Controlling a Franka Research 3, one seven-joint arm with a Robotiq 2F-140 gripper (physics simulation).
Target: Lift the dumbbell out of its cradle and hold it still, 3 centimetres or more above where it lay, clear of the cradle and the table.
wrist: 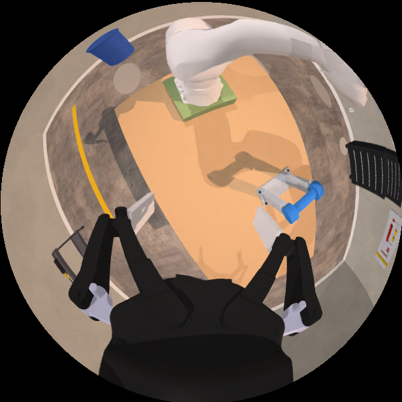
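Observation:
A blue dumbbell rests across the two arms of a light grey cradle at the right side of the orange table top. Its handle runs diagonally, with one end at the upper right and the other at the lower left. My gripper is wide open, with no object between its light grey finger pads. The right pad is just left of and below the dumbbell's lower end in the view, and the left pad is near the table's left edge. The dumbbell is outside the gap between the pads.
The white robot arm stands on a green base plate at the far end of the table. A blue bin stands on the floor at the upper left. A black slatted object is beyond the table on the right.

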